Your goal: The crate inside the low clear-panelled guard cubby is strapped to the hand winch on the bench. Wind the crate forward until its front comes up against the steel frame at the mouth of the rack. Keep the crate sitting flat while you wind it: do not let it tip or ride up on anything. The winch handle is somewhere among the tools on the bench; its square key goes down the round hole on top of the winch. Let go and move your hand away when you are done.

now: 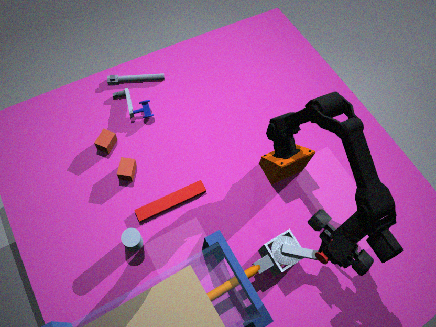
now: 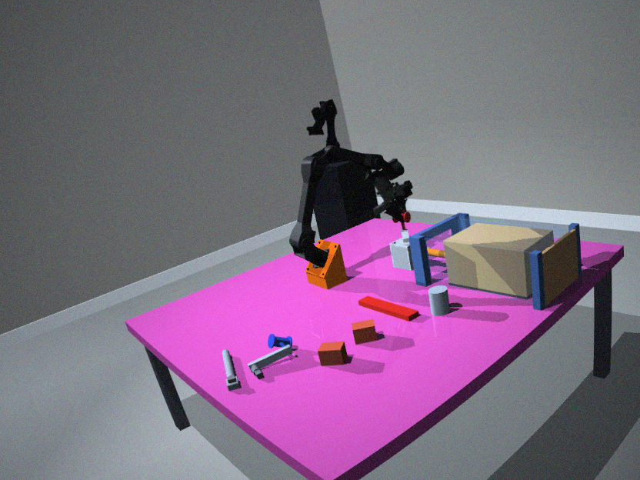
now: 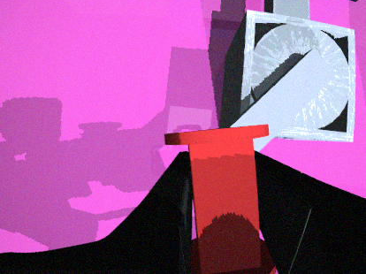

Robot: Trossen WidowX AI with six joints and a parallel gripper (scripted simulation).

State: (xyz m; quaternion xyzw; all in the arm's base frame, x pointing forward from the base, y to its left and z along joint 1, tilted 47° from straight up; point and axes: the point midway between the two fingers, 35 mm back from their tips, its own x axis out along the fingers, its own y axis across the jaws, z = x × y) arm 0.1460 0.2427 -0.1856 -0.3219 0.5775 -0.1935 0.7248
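Right now my gripper tip is 1 cm short of the winch handle, 3 cm to the left of it and 3 cm above it. From my gripper tip the other things lie so: red knob (1 cm behind); then blue steel frame (21 cm ahead, 9 cm to the right, 3 cm below); then grey winch (4 cm ahead, 8 cm to the right, 10 cm below).
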